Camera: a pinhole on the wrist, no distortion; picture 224 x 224 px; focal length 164.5 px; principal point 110.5 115.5 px. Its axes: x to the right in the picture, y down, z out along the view. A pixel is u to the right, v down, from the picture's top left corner.
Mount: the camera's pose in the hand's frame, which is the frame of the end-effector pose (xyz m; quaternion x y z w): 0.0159 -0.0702 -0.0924 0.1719 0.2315 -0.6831 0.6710
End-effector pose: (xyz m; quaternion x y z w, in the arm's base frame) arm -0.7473 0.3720 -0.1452 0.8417 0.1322 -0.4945 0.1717
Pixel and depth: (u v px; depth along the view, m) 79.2 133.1 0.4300
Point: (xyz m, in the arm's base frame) -1.0351 0.4627 -0.4070
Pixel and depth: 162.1 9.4 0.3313
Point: -1.0790 0.6098 -0.1102
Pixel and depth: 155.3 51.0 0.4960
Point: -1.2035 0.6667 -0.2088
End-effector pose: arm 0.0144 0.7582 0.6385 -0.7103 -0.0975 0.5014 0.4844
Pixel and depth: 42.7 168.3 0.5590
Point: -0.1951 1.2907 0.6156
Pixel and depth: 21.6 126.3 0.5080
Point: -0.2830 1.1624 0.6568
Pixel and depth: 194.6 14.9 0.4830
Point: -0.0794 0.9977 1.2154
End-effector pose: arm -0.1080 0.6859 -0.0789 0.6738 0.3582 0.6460 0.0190
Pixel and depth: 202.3 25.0 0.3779
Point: -0.1900 0.9919 -0.4684
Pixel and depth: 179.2 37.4 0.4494
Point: -0.1348 1.0388 -0.4892
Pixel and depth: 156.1 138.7 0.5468
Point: -0.1043 1.2388 -0.2563
